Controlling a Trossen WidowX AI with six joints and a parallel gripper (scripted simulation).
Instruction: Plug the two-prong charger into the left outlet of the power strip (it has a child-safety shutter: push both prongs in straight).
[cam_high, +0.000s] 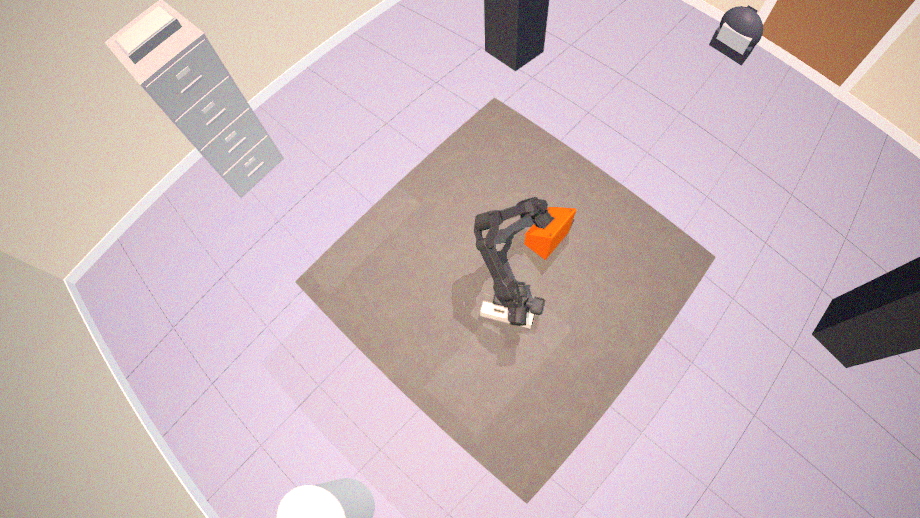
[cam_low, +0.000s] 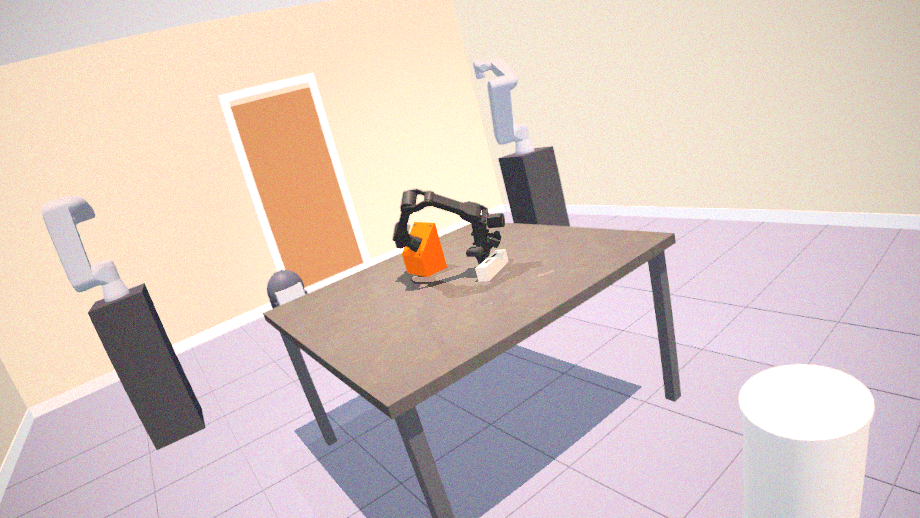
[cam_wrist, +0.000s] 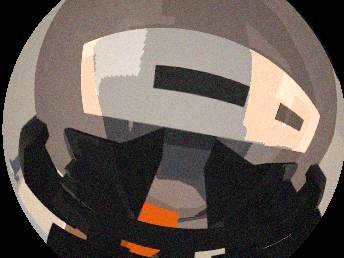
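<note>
Now: gripper tip 2 cm short of the charger, 1 cm to the right of it and 1 cm below it.
</note>
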